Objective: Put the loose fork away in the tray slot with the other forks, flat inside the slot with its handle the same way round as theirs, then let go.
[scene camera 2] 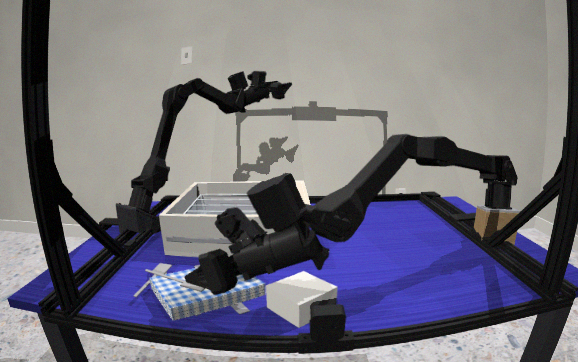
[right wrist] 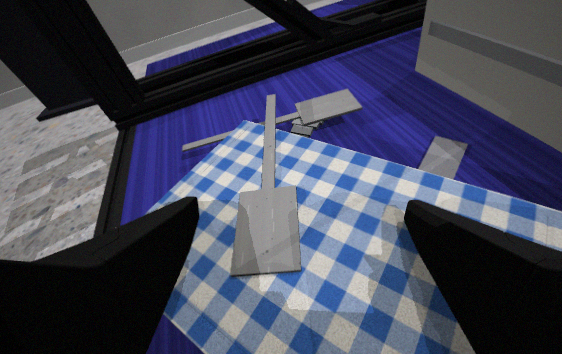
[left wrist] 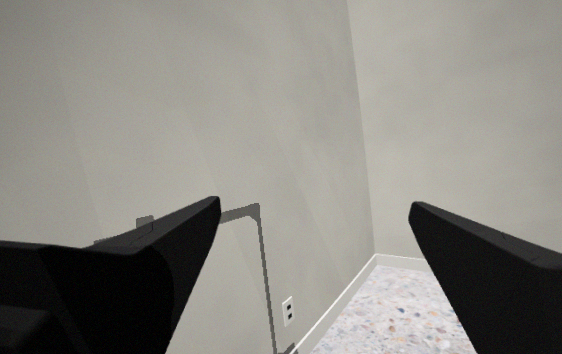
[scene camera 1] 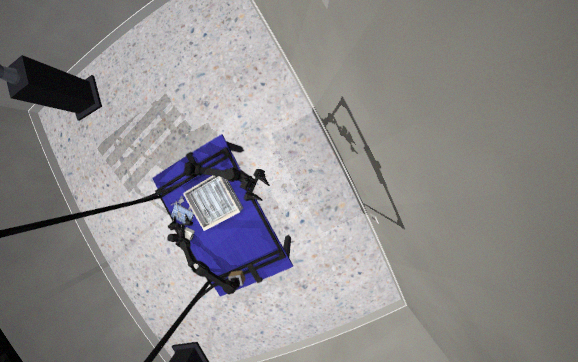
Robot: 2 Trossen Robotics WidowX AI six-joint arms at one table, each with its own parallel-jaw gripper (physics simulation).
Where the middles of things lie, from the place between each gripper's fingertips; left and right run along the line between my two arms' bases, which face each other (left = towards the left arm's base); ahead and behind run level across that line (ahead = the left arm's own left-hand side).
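Counting from my left hand, I find the white cutlery tray (scene camera 2: 206,204) 5 cm to the left of it, 51 cm behind it and 38 cm below it. The white box (scene camera 2: 291,298) is 15 cm to the right of that same hand, 86 cm behind it and 40 cm below it, while the blue-checked cloth (scene camera 2: 179,302) is 2 cm to the left of it, 84 cm behind it and 40 cm below it.
As for my right hand, the cloth is 1 cm to the right of it and 3 cm below it. The tray is 2 cm to the left of my right hand, 33 cm ahead of it and 1 cm below it, and the box is 2 cm behind this hand, 18 cm to the right of it and 2 cm below it.
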